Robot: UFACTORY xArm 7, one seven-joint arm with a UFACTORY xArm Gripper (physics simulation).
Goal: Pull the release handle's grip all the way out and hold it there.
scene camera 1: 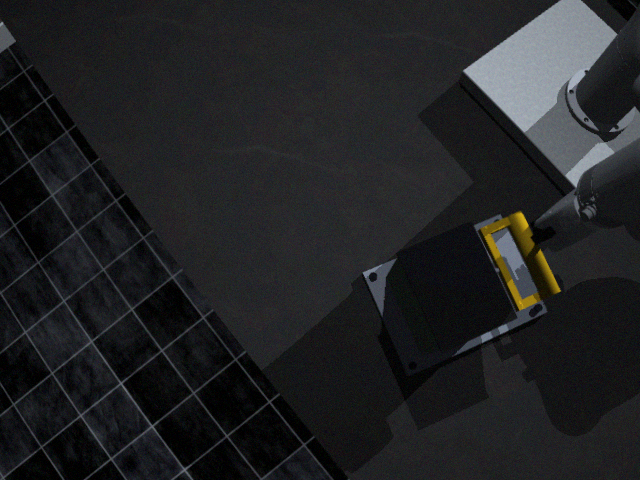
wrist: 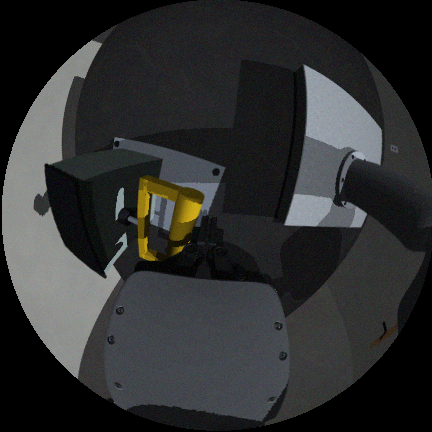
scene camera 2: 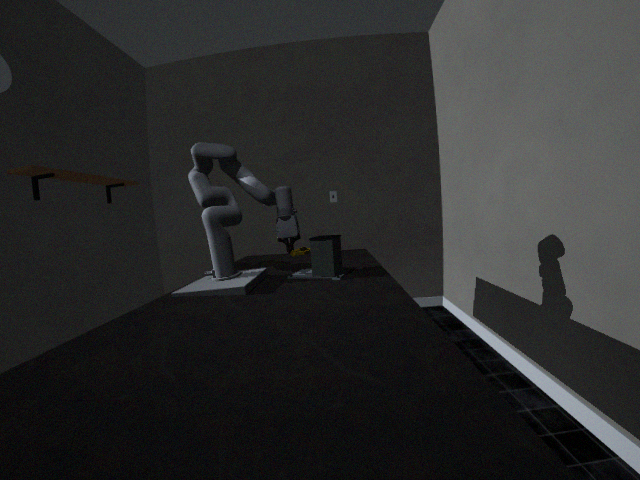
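The yellow release handle [scene camera 1: 541, 259] [scene camera 2: 299, 252] [wrist: 186, 215] is a rectangular loop with a thick round grip bar. It stands out from the dark housing [scene camera 1: 449, 289] [scene camera 2: 324, 258] [wrist: 67, 215]. A short rod [wrist: 132, 219] joins the two in the wrist view. My gripper [scene camera 1: 541, 234] [scene camera 2: 290, 250] [wrist: 208, 226] is shut and empty. Its fingertips are beside the outer side of the grip bar, the side away from the housing, outside the loop and near one end of the bar in scene camera 1. I cannot tell whether they touch the bar.
The housing stands on a grey base plate [scene camera 1: 378, 291] [wrist: 192, 170] with holes at its corners. The arm's pale base block [scene camera 1: 516, 77] [scene camera 2: 222, 284] [wrist: 330, 125] is on the grip's side of the housing. A wall shelf [scene camera 2: 77, 177] is at the left in scene camera 2.
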